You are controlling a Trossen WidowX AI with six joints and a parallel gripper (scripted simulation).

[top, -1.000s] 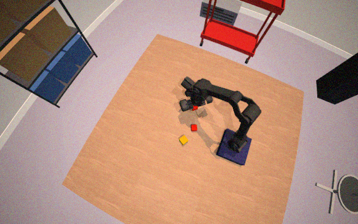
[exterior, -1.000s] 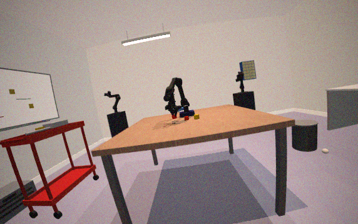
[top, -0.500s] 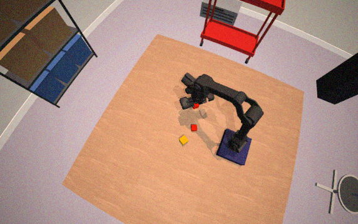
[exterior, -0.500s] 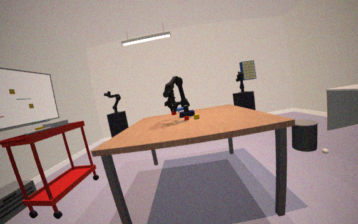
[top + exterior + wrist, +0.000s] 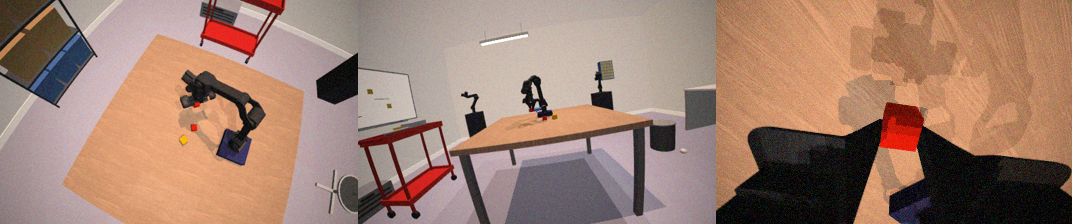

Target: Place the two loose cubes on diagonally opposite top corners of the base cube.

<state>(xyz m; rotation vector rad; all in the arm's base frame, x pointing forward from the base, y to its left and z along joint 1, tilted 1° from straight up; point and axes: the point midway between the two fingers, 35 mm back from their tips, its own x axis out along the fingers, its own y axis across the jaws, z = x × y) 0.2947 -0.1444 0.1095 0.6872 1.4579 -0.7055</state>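
The yellow base cube lies 20 cm to the left of my gripper tip and 10 cm below it.
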